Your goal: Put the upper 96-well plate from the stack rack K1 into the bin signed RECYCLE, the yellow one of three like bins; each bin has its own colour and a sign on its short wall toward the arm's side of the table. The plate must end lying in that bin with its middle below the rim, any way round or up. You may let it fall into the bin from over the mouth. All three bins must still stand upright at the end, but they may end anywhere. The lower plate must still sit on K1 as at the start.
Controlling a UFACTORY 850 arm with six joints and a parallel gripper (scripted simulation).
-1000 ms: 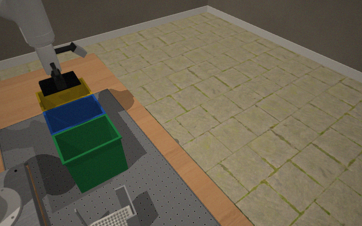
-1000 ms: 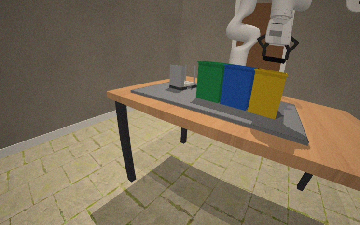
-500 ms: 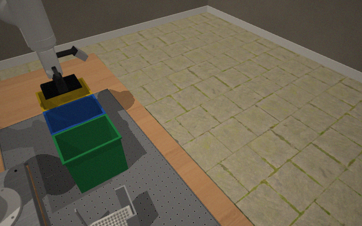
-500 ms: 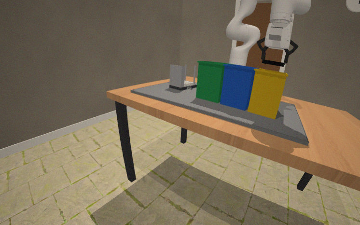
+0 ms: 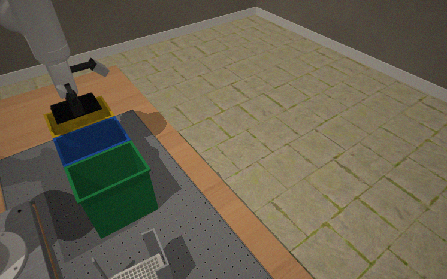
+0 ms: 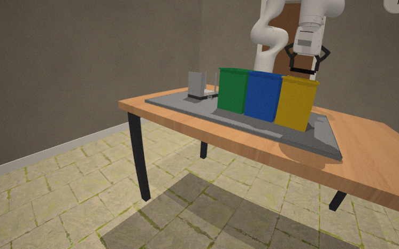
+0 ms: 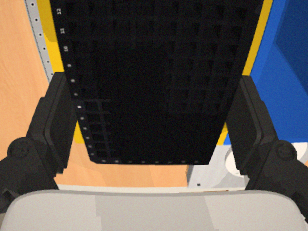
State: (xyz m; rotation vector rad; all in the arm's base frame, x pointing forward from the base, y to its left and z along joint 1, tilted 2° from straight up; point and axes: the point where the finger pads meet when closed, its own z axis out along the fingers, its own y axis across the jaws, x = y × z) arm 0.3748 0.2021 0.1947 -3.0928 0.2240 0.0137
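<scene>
The black 96-well plate is 1 cm below my hand. Also, from my hand: green bin: 4 cm behind, 26 cm to the right, 13 cm below; then blue bin: 2 cm behind, 13 cm to the right, 13 cm below; then yellow bin: 13 cm below.
</scene>
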